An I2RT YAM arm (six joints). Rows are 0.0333 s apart.
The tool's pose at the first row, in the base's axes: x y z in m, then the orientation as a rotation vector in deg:
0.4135, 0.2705, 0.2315, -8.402, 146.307, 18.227
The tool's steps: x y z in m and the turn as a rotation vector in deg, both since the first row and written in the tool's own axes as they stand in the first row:
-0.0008, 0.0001, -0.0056, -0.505, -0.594, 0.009
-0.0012, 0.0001, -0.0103, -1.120, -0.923, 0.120
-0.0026, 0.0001, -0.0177, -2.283, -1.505, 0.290
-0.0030, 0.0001, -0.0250, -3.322, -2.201, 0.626
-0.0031, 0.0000, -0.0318, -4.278, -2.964, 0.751
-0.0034, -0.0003, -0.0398, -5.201, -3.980, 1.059
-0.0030, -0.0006, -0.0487, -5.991, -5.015, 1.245
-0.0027, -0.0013, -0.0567, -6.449, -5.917, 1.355
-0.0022, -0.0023, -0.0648, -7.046, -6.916, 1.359
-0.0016, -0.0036, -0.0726, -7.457, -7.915, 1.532
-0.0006, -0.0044, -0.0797, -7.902, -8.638, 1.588
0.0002, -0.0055, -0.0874, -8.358, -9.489, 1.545
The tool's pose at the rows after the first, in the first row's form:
0.4113, 0.2692, 0.2365, -8.464, 145.658, 18.874
0.4092, 0.2680, 0.2406, -8.490, 145.268, 19.698
0.4065, 0.2662, 0.2474, -8.595, 144.555, 21.237
0.4031, 0.2643, 0.2536, -8.421, 143.759, 22.670
0.3997, 0.2625, 0.2592, -8.469, 142.870, 23.906
0.3958, 0.2601, 0.2658, -8.225, 141.754, 25.152
0.3910, 0.2576, 0.2728, -8.082, 140.617, 26.173
0.3867, 0.2548, 0.2790, -7.939, 139.657, 26.747
0.3823, 0.2518, 0.2852, -7.960, 138.560, 27.444
0.3779, 0.2485, 0.2910, -7.705, 137.517, 27.968
0.3736, 0.2459, 0.2961, -7.659, 136.724, 28.499
0.3691, 0.2428, 0.3017, -7.714, 135.788, 28.995

